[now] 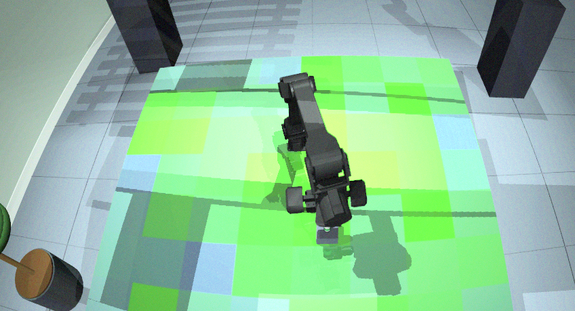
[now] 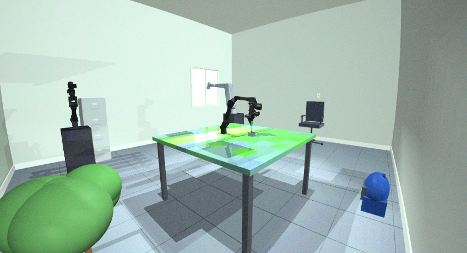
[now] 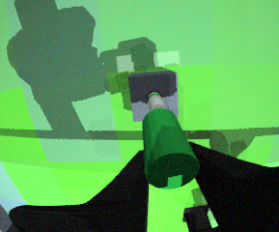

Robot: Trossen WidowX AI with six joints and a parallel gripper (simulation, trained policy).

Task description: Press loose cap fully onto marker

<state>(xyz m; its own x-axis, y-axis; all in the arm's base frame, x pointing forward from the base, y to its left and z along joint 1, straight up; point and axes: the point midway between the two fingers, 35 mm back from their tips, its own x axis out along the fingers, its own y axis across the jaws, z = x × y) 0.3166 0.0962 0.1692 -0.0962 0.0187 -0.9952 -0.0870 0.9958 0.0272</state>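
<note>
My gripper tip is 1 cm short of the green cap. Round my gripper tip: grey holder block: 12 cm below, 1 cm ahead.
</note>
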